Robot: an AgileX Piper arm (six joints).
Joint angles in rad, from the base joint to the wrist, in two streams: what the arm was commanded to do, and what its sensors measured. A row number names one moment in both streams.
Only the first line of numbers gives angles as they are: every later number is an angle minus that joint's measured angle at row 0.
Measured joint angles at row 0:
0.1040, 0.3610, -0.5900, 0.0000, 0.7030, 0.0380
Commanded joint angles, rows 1 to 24:
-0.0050, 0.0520, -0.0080, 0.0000, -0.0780, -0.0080
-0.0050, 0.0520, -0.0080, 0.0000, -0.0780, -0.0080
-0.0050, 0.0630, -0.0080, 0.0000, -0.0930, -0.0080
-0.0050, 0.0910, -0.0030, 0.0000, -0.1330, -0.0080
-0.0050, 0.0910, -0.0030, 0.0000, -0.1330, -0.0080
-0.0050, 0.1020, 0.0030, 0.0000, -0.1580, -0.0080
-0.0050, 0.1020, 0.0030, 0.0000, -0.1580, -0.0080
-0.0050, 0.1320, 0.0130, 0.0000, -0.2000, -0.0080
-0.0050, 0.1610, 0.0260, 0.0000, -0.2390, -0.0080
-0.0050, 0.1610, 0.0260, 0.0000, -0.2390, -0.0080
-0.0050, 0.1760, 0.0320, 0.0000, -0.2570, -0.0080
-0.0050, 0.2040, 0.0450, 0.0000, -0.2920, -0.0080
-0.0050, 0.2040, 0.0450, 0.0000, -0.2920, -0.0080
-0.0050, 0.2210, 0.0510, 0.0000, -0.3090, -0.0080
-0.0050, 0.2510, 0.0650, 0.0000, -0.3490, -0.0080
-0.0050, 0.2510, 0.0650, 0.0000, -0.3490, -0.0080
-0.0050, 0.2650, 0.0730, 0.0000, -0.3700, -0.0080
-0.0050, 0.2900, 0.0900, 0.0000, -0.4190, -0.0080
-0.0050, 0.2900, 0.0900, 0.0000, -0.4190, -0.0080
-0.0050, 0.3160, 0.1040, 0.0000, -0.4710, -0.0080
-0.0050, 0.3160, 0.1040, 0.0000, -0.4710, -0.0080
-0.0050, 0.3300, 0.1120, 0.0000, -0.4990, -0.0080
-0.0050, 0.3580, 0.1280, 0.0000, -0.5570, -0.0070
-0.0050, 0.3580, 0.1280, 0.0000, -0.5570, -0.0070
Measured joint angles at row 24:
0.0000, 0.3260, 0.1110, 0.0000, -0.4620, 0.0000
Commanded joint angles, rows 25 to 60:
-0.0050, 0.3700, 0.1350, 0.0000, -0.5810, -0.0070
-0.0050, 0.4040, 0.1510, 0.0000, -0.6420, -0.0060
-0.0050, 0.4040, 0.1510, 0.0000, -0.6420, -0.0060
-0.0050, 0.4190, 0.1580, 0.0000, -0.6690, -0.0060
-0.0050, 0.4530, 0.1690, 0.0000, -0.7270, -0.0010
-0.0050, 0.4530, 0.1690, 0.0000, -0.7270, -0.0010
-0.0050, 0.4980, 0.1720, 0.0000, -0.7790, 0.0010
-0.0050, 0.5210, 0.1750, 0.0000, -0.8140, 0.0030
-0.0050, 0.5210, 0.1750, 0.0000, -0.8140, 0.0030
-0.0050, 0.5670, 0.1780, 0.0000, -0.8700, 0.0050
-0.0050, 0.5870, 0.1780, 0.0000, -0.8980, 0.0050
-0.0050, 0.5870, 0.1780, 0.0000, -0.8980, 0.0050
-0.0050, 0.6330, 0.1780, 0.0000, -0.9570, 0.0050
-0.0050, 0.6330, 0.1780, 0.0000, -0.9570, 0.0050
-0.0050, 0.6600, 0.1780, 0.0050, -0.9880, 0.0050
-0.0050, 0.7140, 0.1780, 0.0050, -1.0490, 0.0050
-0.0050, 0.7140, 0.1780, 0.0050, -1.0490, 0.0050
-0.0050, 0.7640, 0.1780, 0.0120, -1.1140, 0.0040
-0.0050, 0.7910, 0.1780, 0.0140, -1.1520, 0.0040
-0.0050, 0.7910, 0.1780, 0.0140, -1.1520, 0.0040
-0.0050, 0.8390, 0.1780, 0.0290, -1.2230, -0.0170
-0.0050, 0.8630, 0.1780, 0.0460, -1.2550, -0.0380
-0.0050, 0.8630, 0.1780, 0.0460, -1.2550, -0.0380
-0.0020, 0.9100, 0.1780, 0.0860, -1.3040, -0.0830
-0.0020, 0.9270, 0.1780, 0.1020, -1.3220, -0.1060
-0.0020, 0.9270, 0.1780, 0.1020, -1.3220, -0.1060
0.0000, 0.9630, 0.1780, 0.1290, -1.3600, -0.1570
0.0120, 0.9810, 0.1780, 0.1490, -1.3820, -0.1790
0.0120, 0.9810, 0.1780, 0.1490, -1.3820, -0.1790
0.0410, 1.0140, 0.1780, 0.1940, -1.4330, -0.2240
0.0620, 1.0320, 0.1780, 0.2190, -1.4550, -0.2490
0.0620, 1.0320, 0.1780, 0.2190, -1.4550, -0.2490
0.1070, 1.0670, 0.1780, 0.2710, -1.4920, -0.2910
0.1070, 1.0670, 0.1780, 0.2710, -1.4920, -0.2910
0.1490, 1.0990, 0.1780, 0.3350, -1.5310, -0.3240
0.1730, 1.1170, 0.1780, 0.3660, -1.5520, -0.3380
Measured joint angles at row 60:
0.1200, 1.0820, 0.1770, 0.2850, -1.4830, -0.2800
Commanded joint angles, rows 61 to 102:
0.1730, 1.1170, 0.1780, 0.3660, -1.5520, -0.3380
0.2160, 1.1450, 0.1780, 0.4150, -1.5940, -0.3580
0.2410, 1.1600, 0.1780, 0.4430, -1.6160, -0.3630
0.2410, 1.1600, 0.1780, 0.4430, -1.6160, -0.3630
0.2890, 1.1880, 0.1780, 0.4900, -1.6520, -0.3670
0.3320, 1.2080, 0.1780, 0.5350, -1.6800, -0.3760
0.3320, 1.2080, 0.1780, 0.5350, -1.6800, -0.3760
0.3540, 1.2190, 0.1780, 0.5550, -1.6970, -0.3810
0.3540, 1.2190, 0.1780, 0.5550, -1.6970, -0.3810
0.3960, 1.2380, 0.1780, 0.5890, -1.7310, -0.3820
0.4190, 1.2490, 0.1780, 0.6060, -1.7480, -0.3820
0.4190, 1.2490, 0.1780, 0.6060, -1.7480, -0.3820
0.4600, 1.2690, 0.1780, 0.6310, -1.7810, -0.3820
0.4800, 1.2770, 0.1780, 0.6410, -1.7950, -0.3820
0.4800, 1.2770, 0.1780, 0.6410, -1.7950, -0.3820
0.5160, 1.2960, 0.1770, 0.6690, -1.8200, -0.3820
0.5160, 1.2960, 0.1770, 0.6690, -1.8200, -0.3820
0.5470, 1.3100, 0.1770, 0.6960, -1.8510, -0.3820
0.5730, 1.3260, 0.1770, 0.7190, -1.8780, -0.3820
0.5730, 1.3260, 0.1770, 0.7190, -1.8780, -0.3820
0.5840, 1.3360, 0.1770, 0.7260, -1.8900, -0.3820
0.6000, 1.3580, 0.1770, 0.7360, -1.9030, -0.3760
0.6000, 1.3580, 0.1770, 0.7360, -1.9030, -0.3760
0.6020, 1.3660, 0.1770, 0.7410, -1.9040, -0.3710
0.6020, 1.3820, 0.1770, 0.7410, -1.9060, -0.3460
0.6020, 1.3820, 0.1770, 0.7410, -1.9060, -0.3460
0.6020, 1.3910, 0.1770, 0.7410, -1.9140, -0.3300
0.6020, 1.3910, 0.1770, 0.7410, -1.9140, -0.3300
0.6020, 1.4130, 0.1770, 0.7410, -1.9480, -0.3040
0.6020, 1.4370, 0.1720, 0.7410, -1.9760, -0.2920
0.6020, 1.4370, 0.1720, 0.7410, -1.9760, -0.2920
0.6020, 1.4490, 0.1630, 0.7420, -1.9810, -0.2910
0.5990, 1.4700, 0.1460, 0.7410, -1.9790, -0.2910
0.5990, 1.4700, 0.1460, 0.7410, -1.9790, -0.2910
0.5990, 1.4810, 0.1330, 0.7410, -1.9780, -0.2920
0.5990, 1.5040, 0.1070, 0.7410, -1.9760, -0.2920
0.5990, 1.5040, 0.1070, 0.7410, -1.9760, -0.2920
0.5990, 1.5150, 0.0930, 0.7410, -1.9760, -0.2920
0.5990, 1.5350, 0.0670, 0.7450, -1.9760, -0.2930
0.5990, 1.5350, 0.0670, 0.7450, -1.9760, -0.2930
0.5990, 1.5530, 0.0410, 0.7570, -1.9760, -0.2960
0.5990, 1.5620, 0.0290, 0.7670, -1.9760, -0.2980
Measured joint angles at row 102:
0.6010, 1.5430, 0.0650, 0.7510, -1.9090, -0.2990
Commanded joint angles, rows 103 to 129:
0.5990, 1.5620, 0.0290, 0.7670, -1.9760, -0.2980
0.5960, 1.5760, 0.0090, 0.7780, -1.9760, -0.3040
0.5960, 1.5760, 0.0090, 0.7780, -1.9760, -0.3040
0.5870, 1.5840, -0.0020, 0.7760, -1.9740, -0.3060
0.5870, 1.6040, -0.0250, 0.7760, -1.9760, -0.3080
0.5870, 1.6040, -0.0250, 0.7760, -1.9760, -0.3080
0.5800, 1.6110, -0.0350, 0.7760, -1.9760, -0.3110
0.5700, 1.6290, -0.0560, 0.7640, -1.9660, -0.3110
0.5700, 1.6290, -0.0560, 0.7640, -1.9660, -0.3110
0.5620, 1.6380, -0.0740, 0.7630, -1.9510, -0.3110
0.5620, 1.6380, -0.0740, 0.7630, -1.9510, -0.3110
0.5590, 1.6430, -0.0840, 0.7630, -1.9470, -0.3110
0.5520, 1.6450, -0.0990, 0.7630, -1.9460, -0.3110
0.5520, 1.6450, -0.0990, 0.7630, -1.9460, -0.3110
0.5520, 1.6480, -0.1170, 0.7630, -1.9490, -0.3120
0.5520, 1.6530, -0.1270, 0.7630, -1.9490, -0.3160
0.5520, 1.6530, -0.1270, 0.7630, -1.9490, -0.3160
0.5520, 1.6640, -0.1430, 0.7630, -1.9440, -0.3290
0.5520, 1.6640, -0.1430, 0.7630, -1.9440, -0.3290
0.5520, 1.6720, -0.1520, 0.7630, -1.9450, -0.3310
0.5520, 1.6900, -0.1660, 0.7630, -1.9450, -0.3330
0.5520, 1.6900, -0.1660, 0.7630, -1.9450, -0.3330
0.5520, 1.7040, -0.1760, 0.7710, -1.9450, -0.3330
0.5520, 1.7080, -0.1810, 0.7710, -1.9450, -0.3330
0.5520, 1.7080, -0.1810, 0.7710, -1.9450, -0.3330
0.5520, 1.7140, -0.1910, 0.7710, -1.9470, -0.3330
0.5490, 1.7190, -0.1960, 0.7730, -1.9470, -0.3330
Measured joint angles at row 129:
0.5560, 1.7120, -0.1780, 0.7720, -1.9100, -0.3250
